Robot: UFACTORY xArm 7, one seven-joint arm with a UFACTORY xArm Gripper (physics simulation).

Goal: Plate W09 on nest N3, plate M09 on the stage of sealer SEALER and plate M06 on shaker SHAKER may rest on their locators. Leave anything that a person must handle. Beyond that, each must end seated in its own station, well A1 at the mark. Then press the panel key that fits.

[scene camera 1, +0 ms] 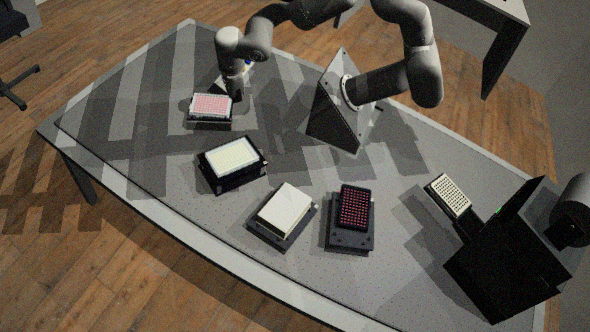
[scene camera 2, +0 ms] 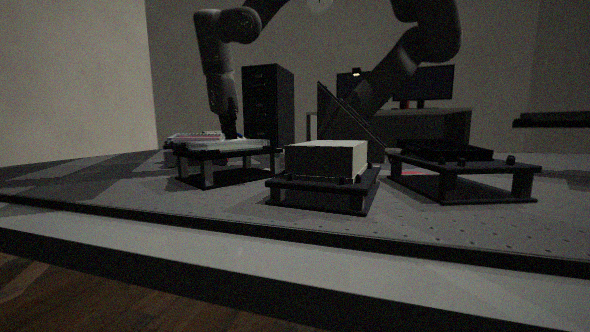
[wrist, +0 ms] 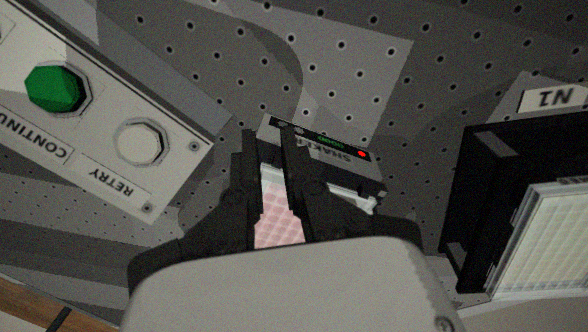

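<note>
The pink plate M06 [scene camera 1: 210, 105] [wrist: 279, 222] [scene camera 2: 193, 136] lies on the shaker SHAKER [wrist: 329, 148] at the table's far left. My gripper [scene camera 1: 237, 97] [scene camera 2: 230, 134] [wrist: 269, 146] is shut, fingers nearly together, and stands low over the plate's end next to the shaker's display. Nothing is between the fingers; the plate shows through the narrow gap. A white plate [scene camera 1: 450, 194] lies on the stage of the black sealer [scene camera 1: 507, 264]. A black plate with red wells [scene camera 1: 353, 207] [scene camera 2: 445, 148] lies on a grey nest [scene camera 1: 350, 241]. The key panel [wrist: 101, 136] has a green CONTINUE key [wrist: 52, 88] and a white RETRY key [wrist: 140, 142].
A cream plate [scene camera 1: 232, 155] [wrist: 547, 239] sits on black nest N1 [scene camera 1: 230, 181]. A tall white box [scene camera 1: 284, 209] [scene camera 2: 325, 159] sits on another nest. The arm's wedge-shaped mount [scene camera 1: 334, 111] stands at mid table. A dark cabinet [scene camera 2: 268, 103] stands behind.
</note>
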